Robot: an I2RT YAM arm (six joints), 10 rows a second.
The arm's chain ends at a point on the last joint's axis. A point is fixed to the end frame.
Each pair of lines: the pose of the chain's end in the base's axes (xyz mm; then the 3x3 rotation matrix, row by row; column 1 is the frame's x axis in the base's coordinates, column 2 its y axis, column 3 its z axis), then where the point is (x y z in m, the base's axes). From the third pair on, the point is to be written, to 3 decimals.
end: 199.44, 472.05, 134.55; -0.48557, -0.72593, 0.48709; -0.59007, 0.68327, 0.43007; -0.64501, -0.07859, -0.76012
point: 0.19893 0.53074 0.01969
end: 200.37, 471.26, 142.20; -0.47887, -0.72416, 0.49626; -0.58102, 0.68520, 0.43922; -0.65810, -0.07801, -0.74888
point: 0.20124 0.53144 0.02811
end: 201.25, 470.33, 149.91; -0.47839, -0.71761, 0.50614; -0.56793, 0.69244, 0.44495; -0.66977, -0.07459, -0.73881
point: 0.204 0.532 0.037
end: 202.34, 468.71, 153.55; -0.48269, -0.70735, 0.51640; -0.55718, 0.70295, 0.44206; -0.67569, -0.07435, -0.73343
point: 0.206 0.531 0.041
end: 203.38, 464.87, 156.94; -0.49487, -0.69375, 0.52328; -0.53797, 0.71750, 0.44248; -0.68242, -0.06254, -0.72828
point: 0.208 0.529 0.045
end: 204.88, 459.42, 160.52; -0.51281, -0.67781, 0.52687; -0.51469, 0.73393, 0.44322; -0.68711, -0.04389, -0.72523
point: 0.210 0.525 0.050
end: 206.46, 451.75, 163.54; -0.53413, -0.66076, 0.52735; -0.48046, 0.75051, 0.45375; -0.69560, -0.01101, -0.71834
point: 0.212 0.521 0.055
